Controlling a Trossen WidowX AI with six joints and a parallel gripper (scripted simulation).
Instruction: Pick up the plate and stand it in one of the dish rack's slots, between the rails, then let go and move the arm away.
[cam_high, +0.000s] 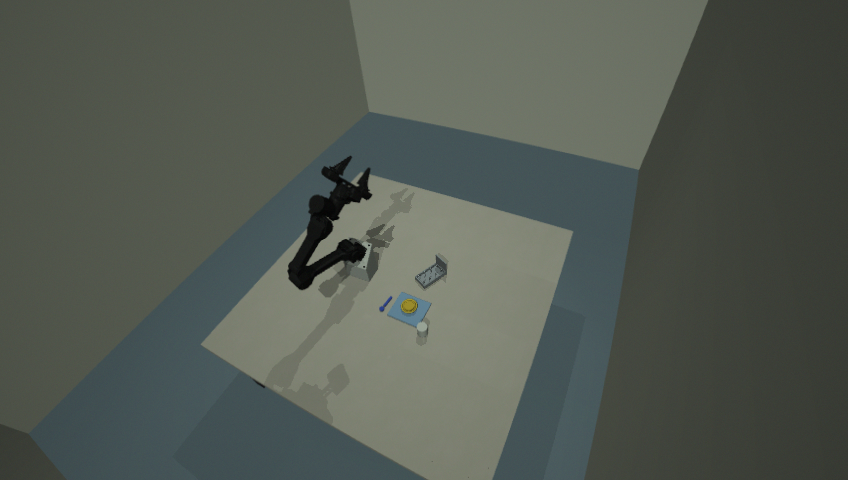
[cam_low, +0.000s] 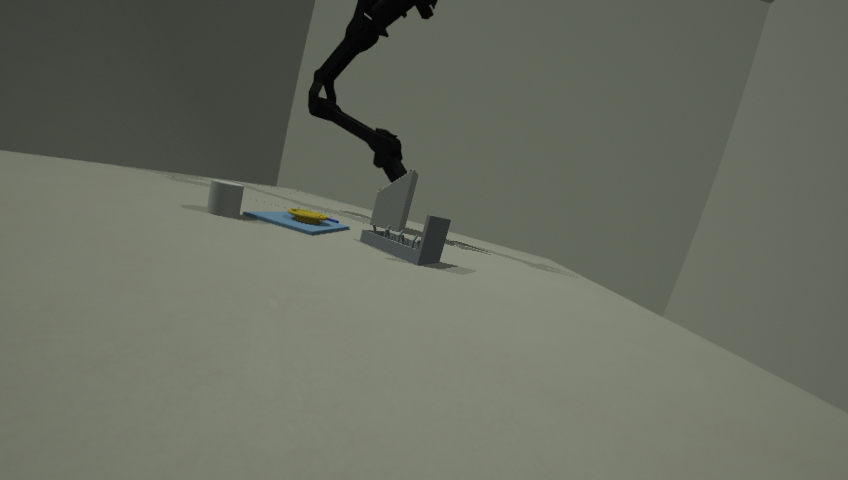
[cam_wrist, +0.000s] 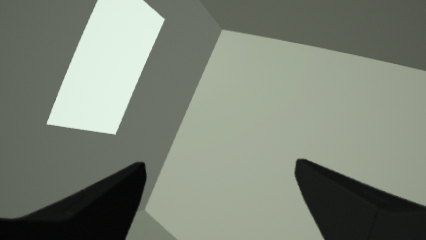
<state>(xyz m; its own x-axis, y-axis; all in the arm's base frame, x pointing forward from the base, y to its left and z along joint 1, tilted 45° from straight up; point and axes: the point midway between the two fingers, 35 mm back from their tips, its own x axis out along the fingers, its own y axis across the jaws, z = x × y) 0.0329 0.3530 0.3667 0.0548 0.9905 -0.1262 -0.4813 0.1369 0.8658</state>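
Right now my gripper tip is 640 mm above the yellow plate, 180 mm short of it and 80 mm to the left of it. The rest, counted from my gripper tip: grey dish rack (640 mm below, 170 mm ahead, 120 mm to the left); blue mat (660 mm below, 190 mm ahead, 80 mm to the right); blue spoon (660 mm below, 120 mm to the right, 80 mm ahead).
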